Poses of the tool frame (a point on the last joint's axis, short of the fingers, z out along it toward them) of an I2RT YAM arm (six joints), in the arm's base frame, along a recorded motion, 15 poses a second.
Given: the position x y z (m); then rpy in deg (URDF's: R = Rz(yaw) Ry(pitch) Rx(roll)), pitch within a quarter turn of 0, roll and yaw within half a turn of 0.
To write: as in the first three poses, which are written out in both.
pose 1, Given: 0.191 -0.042 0.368 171.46 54.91 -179.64
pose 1, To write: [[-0.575 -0.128 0.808 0.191], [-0.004 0.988 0.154 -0.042], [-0.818 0.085 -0.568 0.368], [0 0 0 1]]
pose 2, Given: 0.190 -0.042 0.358 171.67 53.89 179.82
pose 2, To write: [[-0.589 -0.114 0.800 0.190], [0.002 0.990 0.142 -0.042], [-0.808 0.085 -0.583 0.358], [0 0 0 1]]
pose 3, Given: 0.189 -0.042 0.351 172.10 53.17 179.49
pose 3, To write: [[-0.599 -0.101 0.794 0.189], [0.005 0.991 0.130 -0.042], [-0.800 0.082 -0.594 0.351], [0 0 0 1]]
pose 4, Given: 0.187 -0.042 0.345 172.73 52.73 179.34
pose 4, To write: [[-0.606 -0.089 0.791 0.187], [0.007 0.993 0.117 -0.042], [-0.796 0.077 -0.601 0.345], [0 0 0 1]]
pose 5, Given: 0.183 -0.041 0.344 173.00 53.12 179.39
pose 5, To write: [[-0.600 -0.087 0.795 0.183], [0.006 0.994 0.113 -0.041], [-0.800 0.073 -0.596 0.344], [0 0 0 1]]
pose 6, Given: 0.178 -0.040 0.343 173.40 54.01 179.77
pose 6, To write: [[-0.588 -0.089 0.804 0.178], [0.002 0.994 0.112 -0.040], [-0.809 0.068 -0.584 0.343], [0 0 0 1]]
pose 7, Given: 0.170 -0.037 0.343 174.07 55.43 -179.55
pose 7, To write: [[-0.567 -0.093 0.818 0.170], [-0.004 0.994 0.110 -0.037], [-0.823 0.059 -0.564 0.343], [0 0 0 1]]
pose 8, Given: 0.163 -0.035 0.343 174.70 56.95 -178.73
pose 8, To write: [[-0.545 -0.099 0.832 0.163], [-0.012 0.994 0.111 -0.035], [-0.838 0.050 -0.543 0.343], [0 0 0 1]]
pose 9, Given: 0.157 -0.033 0.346 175.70 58.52 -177.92
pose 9, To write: [[-0.522 -0.100 0.847 0.157], [-0.019 0.994 0.106 -0.033], [-0.853 0.039 -0.521 0.346], [0 0 0 1]]
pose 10, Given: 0.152 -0.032 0.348 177.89 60.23 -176.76
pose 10, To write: [[-0.496 -0.088 0.864 0.152], [-0.028 0.996 0.086 -0.032], [-0.868 0.018 -0.496 0.348], [0 0 0 1]]
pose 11, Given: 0.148 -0.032 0.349 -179.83 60.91 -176.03
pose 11, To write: [[-0.485 -0.067 0.872 0.148], [-0.034 0.998 0.058 -0.032], [-0.874 -0.001 -0.486 0.349], [0 0 0 1]]
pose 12, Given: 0.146 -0.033 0.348 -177.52 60.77 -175.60
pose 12, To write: [[-0.487 -0.039 0.873 0.146], [-0.037 0.999 0.024 -0.033], [-0.873 -0.021 -0.488 0.348], [0 0 0 1]]
